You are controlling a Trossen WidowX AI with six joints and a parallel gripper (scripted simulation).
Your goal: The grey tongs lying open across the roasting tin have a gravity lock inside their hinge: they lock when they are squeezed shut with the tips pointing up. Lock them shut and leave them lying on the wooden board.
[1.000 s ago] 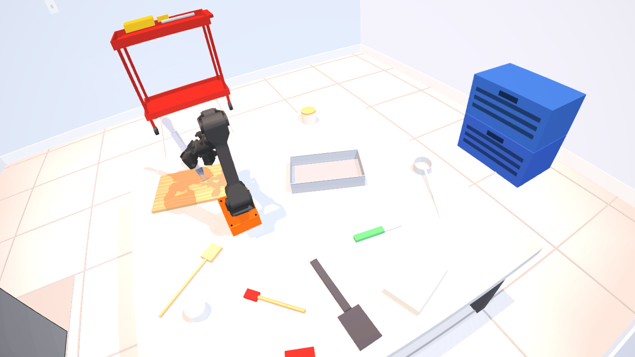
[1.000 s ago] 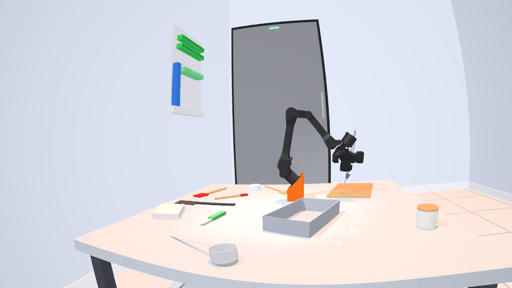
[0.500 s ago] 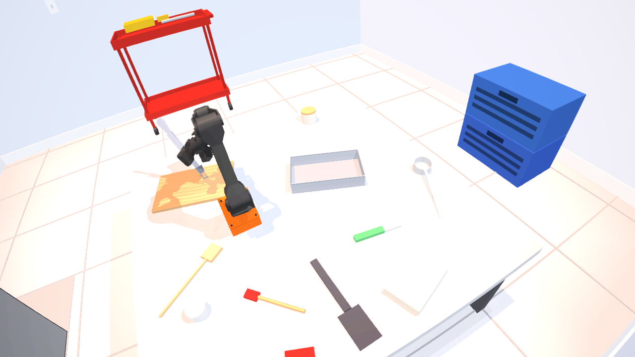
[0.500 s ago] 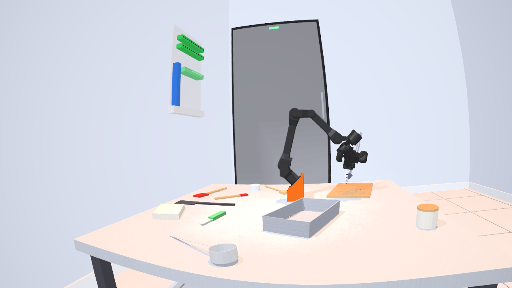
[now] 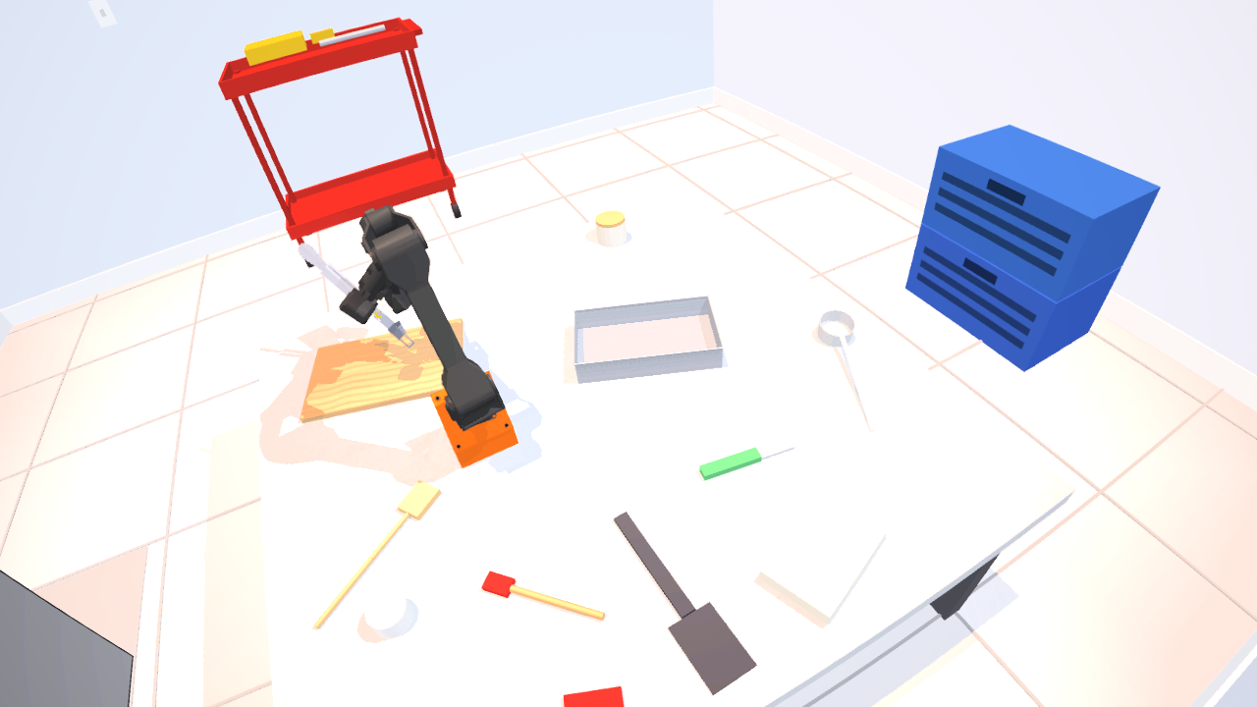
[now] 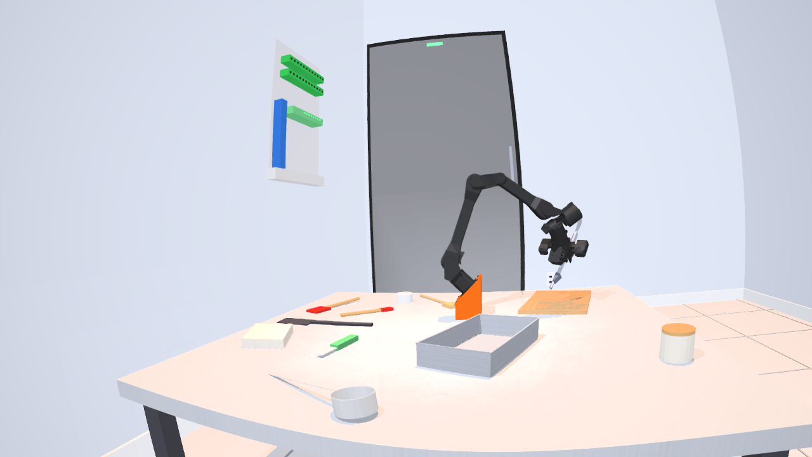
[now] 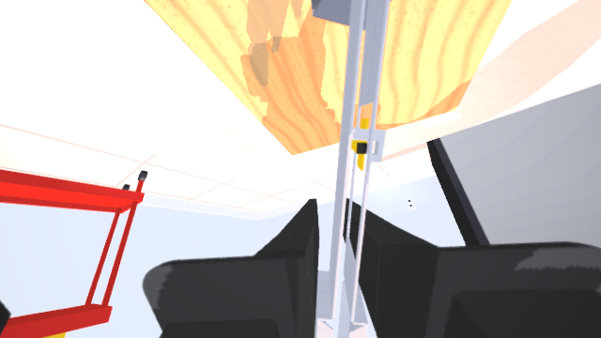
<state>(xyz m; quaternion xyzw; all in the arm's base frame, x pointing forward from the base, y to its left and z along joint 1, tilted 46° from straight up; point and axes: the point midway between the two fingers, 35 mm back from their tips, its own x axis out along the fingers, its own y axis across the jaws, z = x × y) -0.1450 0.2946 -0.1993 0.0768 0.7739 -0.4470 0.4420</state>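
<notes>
My gripper tip is 4 cm to the left of the yellow lock piece, 4 cm short of it and 1 cm above it. From my gripper tip the other things lie so: grey roasting tin 55 cm ahead, 28 cm to the right, 12 cm below; wooden board 14 cm below, 4 cm to the right, 1 cm ahead; lidded jar 68 cm ahead, 17 cm to the left, 12 cm below.
</notes>
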